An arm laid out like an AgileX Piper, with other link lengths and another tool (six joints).
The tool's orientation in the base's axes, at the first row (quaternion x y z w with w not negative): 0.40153 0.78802 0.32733 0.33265
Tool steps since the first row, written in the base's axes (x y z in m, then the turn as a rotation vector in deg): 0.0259 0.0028 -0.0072 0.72 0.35 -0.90; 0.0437 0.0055 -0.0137 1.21 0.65 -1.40; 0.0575 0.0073 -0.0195 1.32 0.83 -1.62; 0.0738 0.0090 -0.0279 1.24 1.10 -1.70; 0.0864 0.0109 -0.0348 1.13 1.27 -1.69
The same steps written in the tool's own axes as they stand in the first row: -0.0076 0.0064 0.0251 0.20 -0.24 1.16; -0.0117 0.0100 0.0435 0.37 -0.29 1.90; -0.0149 0.0120 0.0581 0.53 -0.34 2.16; -0.0187 0.0130 0.0761 0.81 -0.31 2.21; -0.0211 0.0137 0.0904 1.01 -0.27 2.16
